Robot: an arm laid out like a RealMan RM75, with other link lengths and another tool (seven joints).
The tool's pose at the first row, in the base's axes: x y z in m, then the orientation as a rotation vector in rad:
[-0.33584, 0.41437, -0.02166, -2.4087, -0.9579, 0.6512]
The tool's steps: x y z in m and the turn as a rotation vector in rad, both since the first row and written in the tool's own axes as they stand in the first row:
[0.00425, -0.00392, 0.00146, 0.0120, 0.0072, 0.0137]
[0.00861, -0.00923, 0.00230, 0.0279, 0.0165, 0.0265]
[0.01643, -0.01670, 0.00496, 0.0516, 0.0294, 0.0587]
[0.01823, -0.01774, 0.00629, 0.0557, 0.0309, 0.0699]
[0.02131, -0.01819, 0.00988, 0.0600, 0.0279, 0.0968]
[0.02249, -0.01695, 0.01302, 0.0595, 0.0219, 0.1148]
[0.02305, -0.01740, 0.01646, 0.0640, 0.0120, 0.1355]
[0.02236, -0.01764, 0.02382, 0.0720, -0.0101, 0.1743]
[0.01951, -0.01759, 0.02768, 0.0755, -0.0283, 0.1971]
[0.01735, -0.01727, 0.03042, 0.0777, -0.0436, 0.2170]
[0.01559, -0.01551, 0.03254, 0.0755, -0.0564, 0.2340]
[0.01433, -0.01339, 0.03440, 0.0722, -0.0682, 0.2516]
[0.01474, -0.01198, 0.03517, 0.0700, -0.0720, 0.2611]
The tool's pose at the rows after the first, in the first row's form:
[-0.33591, 0.42033, -0.02163, -2.4075, -0.9328, 0.6510]
[-0.33624, 0.42713, -0.02035, -2.4024, -0.9058, 0.6490]
[-0.33648, 0.43826, -0.02013, -2.4020, -0.8511, 0.6517]
[-0.33661, 0.44055, -0.02103, -2.4051, -0.8354, 0.6550]
[-0.33692, 0.44394, -0.02435, -2.4165, -0.8032, 0.6694]
[-0.33735, 0.44474, -0.02781, -2.4266, -0.7849, 0.6829]
[-0.33920, 0.44627, -0.03038, -2.4332, -0.7622, 0.7038]
[-0.34402, 0.44771, -0.03580, -2.4447, -0.7208, 0.7473]
[-0.34806, 0.44656, -0.03812, -2.4516, -0.6988, 0.7790]
[-0.35087, 0.44545, -0.03989, -2.4580, -0.6795, 0.8057]
[-0.35235, 0.44356, -0.04211, -2.4671, -0.6648, 0.8271]
[-0.35317, 0.44172, -0.04445, -2.4775, -0.6495, 0.8471]
[-0.35265, 0.44129, -0.04596, -2.4838, -0.6404, 0.8545]

